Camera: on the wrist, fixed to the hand. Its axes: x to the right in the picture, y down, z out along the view.
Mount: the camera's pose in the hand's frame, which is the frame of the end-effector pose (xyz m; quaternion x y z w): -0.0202 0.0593 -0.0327 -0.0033 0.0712 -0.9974 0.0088
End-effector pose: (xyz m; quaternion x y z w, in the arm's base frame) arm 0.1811 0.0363 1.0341 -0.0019 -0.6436 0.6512 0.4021
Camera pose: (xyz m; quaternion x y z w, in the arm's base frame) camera 0.1809 0.0620 0.9683 0.5942 0.0189 -0.3976 0.6989
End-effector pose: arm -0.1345 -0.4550 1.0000 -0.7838 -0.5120 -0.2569 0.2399
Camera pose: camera -0.0917 -0.5110 1.0048 -0.5213 0.7683 0.2990 0.2203
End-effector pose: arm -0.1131 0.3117 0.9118 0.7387 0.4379 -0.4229 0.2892
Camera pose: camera -0.0533 0.3030 0.9484 0.4011 -0.7627 0.2381 0.4480
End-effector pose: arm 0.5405 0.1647 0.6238 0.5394 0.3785 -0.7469 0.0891
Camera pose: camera 0.6049 0.1394 0.6093 0.3199 -0.5501 0.0558 0.7694
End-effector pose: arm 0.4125 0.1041 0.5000 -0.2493 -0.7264 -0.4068 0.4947
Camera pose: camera 0.4825 0.1098 0.5077 -0.7497 0.2185 0.5171 0.3505
